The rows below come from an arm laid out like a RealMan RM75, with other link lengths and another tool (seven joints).
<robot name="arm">
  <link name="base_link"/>
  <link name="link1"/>
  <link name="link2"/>
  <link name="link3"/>
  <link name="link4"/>
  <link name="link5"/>
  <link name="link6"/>
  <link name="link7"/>
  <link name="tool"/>
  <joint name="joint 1" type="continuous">
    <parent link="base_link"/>
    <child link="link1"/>
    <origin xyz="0 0 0.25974"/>
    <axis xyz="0 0 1"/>
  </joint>
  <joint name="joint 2" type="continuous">
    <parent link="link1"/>
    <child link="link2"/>
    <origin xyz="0 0 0" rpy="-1.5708 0 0"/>
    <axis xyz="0 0 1"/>
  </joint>
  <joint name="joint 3" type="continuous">
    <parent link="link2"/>
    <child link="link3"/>
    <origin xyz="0 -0.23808 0" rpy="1.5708 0 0"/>
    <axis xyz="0 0 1"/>
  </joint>
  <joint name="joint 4" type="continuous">
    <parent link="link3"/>
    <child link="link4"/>
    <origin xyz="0 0 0" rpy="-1.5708 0 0"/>
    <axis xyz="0 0 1"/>
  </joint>
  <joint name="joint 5" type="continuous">
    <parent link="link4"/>
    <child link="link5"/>
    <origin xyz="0 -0.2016 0" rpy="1.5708 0 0"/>
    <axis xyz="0 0 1"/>
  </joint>
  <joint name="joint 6" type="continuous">
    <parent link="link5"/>
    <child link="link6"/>
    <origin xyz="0 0 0" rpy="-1.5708 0 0"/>
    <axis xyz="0 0 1"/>
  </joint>
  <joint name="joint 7" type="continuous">
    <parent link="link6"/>
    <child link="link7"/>
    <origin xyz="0 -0.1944 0" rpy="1.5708 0 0"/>
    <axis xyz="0 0 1"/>
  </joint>
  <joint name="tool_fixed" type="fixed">
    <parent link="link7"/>
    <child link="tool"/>
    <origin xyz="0.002 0.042 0.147" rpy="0 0.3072 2.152"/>
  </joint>
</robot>
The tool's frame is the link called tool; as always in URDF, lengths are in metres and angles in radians. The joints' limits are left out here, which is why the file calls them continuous.
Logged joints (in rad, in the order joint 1, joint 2, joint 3, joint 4, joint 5, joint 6, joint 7), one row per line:
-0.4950, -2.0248, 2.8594, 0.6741, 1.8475, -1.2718, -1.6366
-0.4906, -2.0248, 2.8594, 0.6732, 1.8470, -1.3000, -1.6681
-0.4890, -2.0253, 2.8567, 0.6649, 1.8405, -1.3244, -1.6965
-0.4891, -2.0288, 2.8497, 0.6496, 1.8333, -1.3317, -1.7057
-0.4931, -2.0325, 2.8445, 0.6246, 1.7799, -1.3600, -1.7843
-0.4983, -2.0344, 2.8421, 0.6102, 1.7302, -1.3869, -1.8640
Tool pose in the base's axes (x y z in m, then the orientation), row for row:
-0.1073, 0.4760, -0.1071, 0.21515, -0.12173, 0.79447, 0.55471
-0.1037, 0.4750, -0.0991, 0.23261, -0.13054, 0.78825, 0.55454
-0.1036, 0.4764, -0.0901, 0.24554, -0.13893, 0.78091, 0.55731
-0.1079, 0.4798, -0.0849, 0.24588, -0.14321, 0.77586, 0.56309
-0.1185, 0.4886, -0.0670, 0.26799, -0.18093, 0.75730, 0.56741
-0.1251, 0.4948, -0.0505, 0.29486, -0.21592, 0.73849, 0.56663
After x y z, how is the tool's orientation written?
As a quaternion, w x y z.
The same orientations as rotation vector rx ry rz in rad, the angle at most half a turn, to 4 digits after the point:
-0.3375, 2.2029, 1.5381
-0.3586, 2.1657, 1.5236
-0.3791, 2.1311, 1.5209
-0.3907, 2.1169, 1.5364
-0.4881, 2.0429, 1.5307
-0.5746, 1.9653, 1.5080

